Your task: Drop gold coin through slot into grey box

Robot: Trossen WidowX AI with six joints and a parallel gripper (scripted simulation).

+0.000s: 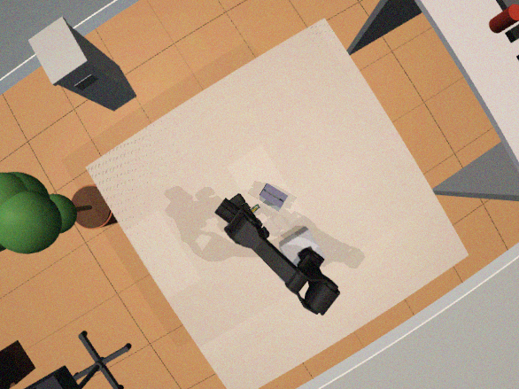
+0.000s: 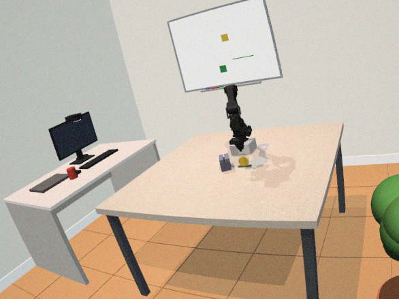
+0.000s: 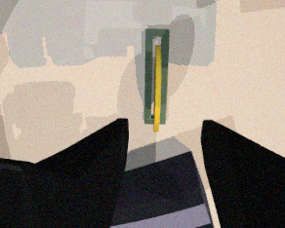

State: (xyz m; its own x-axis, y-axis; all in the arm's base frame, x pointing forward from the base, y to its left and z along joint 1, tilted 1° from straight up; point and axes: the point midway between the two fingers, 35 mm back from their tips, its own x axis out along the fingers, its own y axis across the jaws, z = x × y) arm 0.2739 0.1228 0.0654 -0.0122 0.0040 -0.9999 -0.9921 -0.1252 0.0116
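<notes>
Right now my gripper tip is 7 cm above the thin gold coin.
</notes>
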